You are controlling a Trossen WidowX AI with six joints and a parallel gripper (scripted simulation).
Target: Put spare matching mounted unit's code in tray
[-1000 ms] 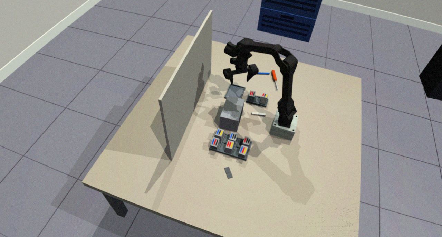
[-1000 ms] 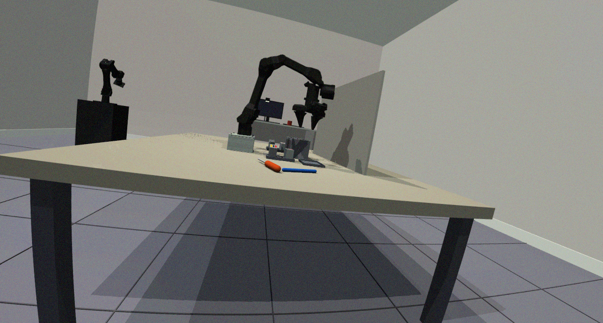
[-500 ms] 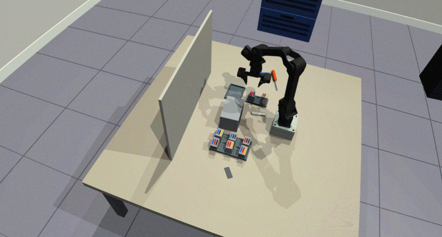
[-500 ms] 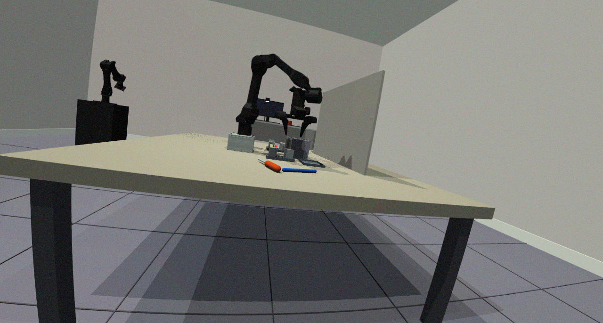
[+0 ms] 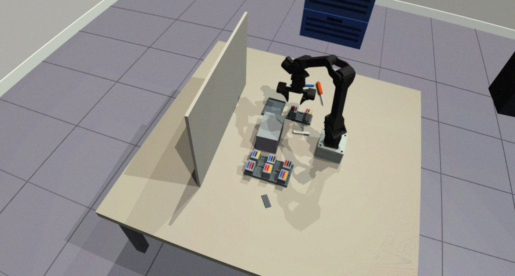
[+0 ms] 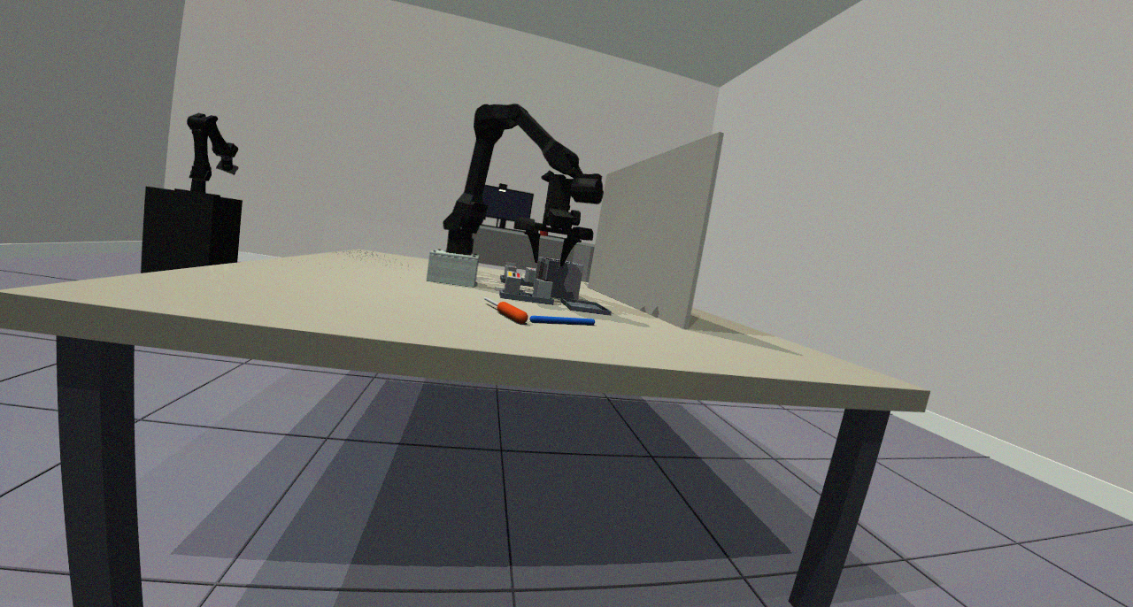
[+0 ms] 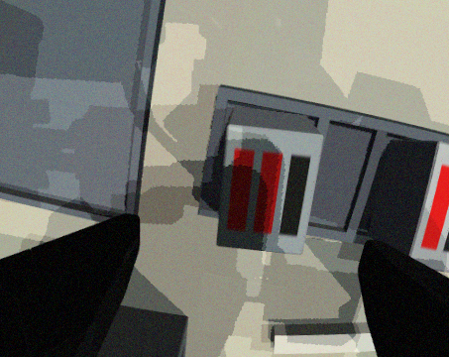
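My gripper tip is now 5 cm above the grey spare and 1 cm past it. Also, from my gripper tip: white strip 11 cm to the left, 9 cm below, 6 cm behind; tray 10 cm ahead, 9 cm below, 3 cm to the right; rack 8 cm below, 4 cm behind, 1 cm to the left.
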